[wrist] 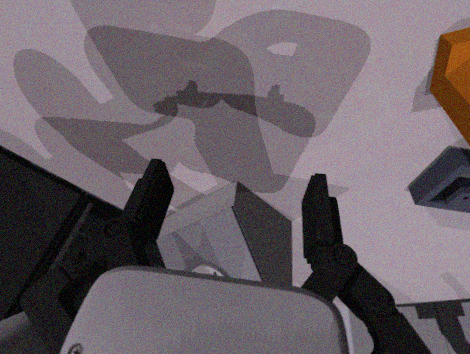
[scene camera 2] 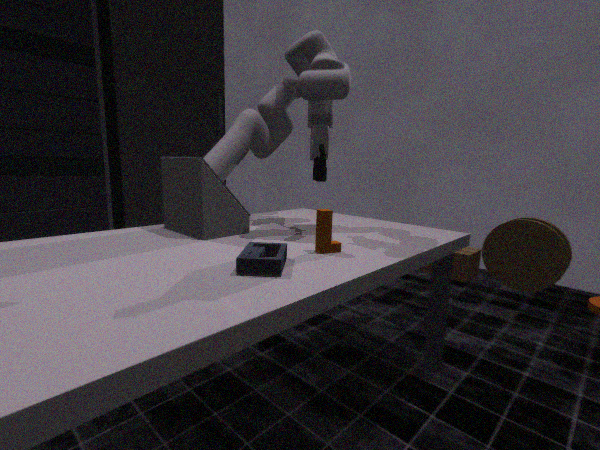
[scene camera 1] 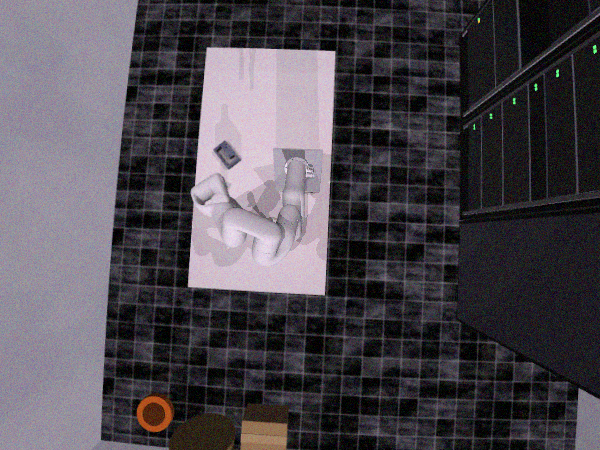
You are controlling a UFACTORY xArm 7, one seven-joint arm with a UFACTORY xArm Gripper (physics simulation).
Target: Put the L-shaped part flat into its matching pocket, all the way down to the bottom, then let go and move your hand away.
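Places are measured from the arm's base along level axes (x right, y ahead, z up), in millimetres.
Pixels of known places: gripper, fingertip midpoint: (wrist: 236, 180) (scene camera 2: 319, 180); arm's base at its link origin: (scene camera 2: 203, 181) (scene camera 1: 296, 168).
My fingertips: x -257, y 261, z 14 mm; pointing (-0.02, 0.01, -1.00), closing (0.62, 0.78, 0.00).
Ahead of a thing's pixels: the offset from my fingertips to its middle. Level surfaces: height alone.
The orange L-shaped part {dx +115, dy +159, dz -118 mm} (scene camera 2: 324, 231) (wrist: 452, 90) stands upright on the table, its long leg vertical and its short leg along the tabletop. In scene camera 1 it does not show, with the arm over that area. The dark blue-grey block with the pocket {dx +321, dy +162, dz -154 mm} (scene camera 1: 231, 164) (scene camera 2: 259, 266) (wrist: 434, 176) lies on the table a little way from the part, with its opening facing up. My gripper (scene camera 2: 320, 176) (wrist: 236, 180) is open and empty, pointing down, well above the tabletop. In the wrist view the part and the block are both at the right edge, outside the fingers, and partly cut off.
The white table {dz -173 mm} (scene camera 1: 235, 280) (scene camera 2: 125, 350) carries the arm's grey wedge-shaped base (scene camera 1: 312, 185) (scene camera 2: 182, 200) (wrist: 265, 235). A dark rack cabinet (scene camera 1: 525, 260) stands off to one side. An orange ring-shaped object (scene camera 1: 140, 414), a dark round object (scene camera 1: 202, 434) and a wooden box (scene camera 1: 265, 429) are beyond the table.
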